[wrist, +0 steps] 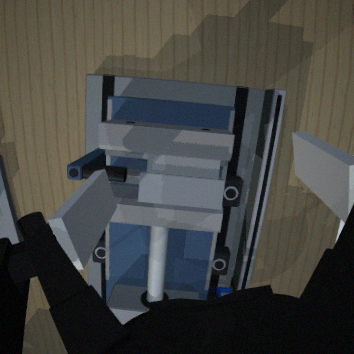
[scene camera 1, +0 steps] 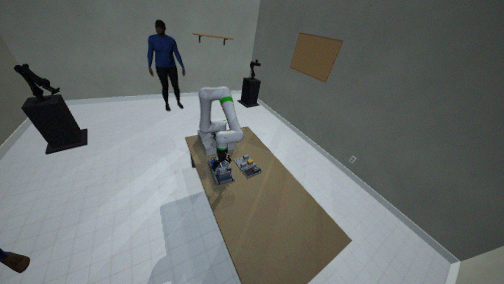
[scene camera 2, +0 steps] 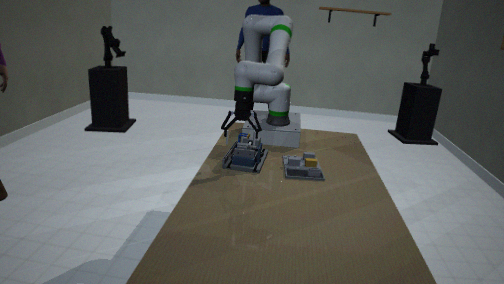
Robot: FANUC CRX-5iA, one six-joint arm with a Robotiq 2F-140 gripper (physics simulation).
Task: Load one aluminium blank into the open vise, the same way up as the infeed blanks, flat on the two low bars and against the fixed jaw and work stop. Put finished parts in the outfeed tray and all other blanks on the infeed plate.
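Pixels of known places: gripper, fingertip midpoint: (wrist: 199, 171) (scene camera 1: 221, 170) (scene camera 2: 240, 144); arm's base at its link origin: (scene camera 2: 278, 122).
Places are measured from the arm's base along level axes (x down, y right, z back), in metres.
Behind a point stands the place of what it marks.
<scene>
The vise (scene camera 1: 223, 175) {x 0.034, y 0.246, z -0.490 m} (scene camera 2: 246, 159) {x 0.053, y 0.216, z -0.513 m} (wrist: 165, 216) {x 0.013, y 0.217, z -0.422 m} stands near the table's left edge. In the wrist view, a grey aluminium blank (wrist: 181, 191) {x -0.004, y 0.234, z -0.447 m} lies between its jaws, close to the lower jaw. A lower, lighter face of it shows toward the fixed jaw (wrist: 165, 140); contact there and seating on the low bars are unclear. The work stop's black rod (wrist: 116, 174) {x 0.013, y 0.185, z -0.461 m} is left of the blank, with a visible gap. My gripper (scene camera 2: 242, 134) (wrist: 199, 171) {x -0.006, y 0.249, z -0.460 m} is wide open and empty above the vise, one finger on each side of the blank.
Right of the vise is the infeed plate (scene camera 2: 286, 160) {x 0.101, y -0.006, z -0.388 m} with grey blanks (scene camera 2: 294, 161) {x 0.077, y -0.036, z -0.457 m} (scene camera 2: 309, 155) {x 0.072, y -0.131, z -0.375 m} and a yellow block (scene camera 1: 251, 162) {x 0.075, y -0.126, z -0.466 m} (scene camera 2: 311, 162) {x 0.075, y -0.123, z -0.466 m}. The dark outfeed tray (scene camera 2: 304, 178) {x 0.103, y -0.063, z -0.603 m} is in front of it, with a grey piece (scene camera 2: 314, 171) {x 0.079, y -0.117, z -0.570 m}. Blue fittings (scene camera 2: 243, 136) rise behind the vise.
</scene>
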